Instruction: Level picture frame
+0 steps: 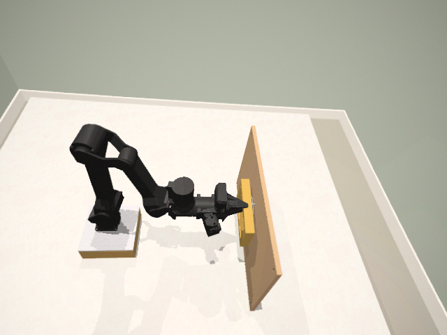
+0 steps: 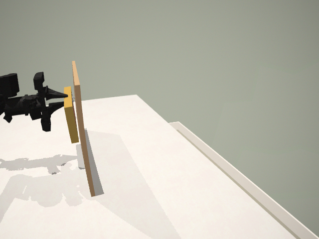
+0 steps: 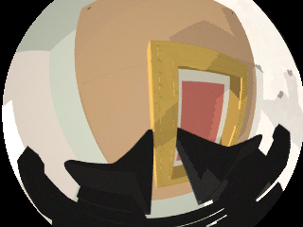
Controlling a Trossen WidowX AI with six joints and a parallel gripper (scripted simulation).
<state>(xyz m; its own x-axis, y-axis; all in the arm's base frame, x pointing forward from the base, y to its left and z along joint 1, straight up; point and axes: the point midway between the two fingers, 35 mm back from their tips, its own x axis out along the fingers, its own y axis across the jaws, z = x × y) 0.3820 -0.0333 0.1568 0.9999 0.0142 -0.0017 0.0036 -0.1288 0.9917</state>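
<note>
My gripper tip is 50 mm above the yellow picture frame, 10 mm to the right of it and 10 mm short of it. Also, from my gripper tip: wall board: 60 mm below, 20 mm ahead, 10 mm to the left.
</note>
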